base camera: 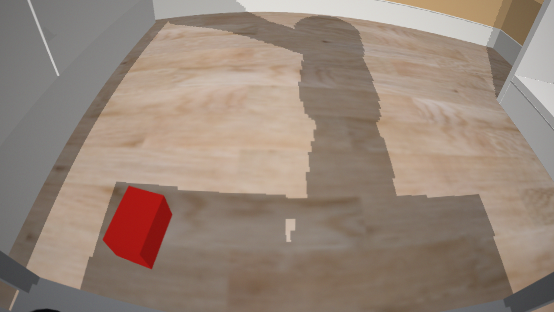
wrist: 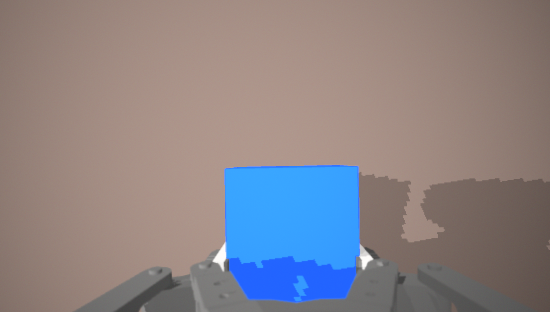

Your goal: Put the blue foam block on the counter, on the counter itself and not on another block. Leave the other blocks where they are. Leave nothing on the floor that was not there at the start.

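Places are measured from the arm's base along level axes (x ahead, y left, z up), in metres.
Where they show: gripper, fingertip midpoint: [wrist: 291, 257].
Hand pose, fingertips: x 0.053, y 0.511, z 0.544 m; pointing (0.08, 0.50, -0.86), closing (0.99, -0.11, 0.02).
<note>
Each offset is from my fingertips to the top centre of the thing. "spot": to the spot under its first point. Level surfaces: height alone.
The blue foam block {dy +0.000, dx +0.000, dz +0.054 m} [wrist: 292, 215] is between the fingers of my gripper [wrist: 291, 257] in the wrist view, with its flat face toward the camera. The gripper is shut on it. Behind the block is a plain brownish surface {dz -0.030 m} [wrist: 200, 90] with the arm's shadow at the right; I cannot tell for certain whether it is the counter, or how far the block is from it. A red block {dy -0.336, dx +0.222, dz -0.895 m} [base camera: 134, 225] lies on the wooden floor {dz -0.940 m} [base camera: 225, 110] at the lower left of the base camera view. The gripper does not show in the base camera view.
A grey cabinet front {spot: dy -0.078, dx +0.497, dz -0.858 m} [base camera: 75, 80] runs along the left of the base camera view. A white cabinet [base camera: 537, 65] stands at the right edge. A white baseboard [base camera: 425, 20] crosses the far end. The shadow of the robot falls across the floor.
</note>
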